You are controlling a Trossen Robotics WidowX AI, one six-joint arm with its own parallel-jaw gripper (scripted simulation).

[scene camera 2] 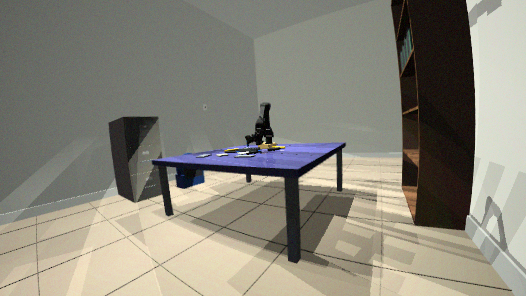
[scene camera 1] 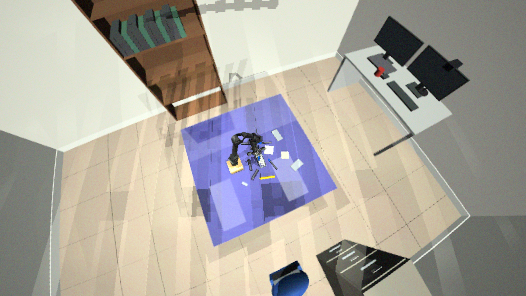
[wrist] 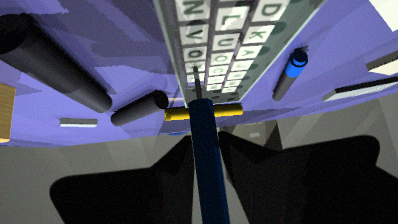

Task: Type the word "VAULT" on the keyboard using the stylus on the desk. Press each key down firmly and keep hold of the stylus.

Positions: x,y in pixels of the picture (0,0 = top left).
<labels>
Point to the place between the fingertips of my gripper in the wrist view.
205,139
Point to a blue-capped marker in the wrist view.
297,62
</labels>
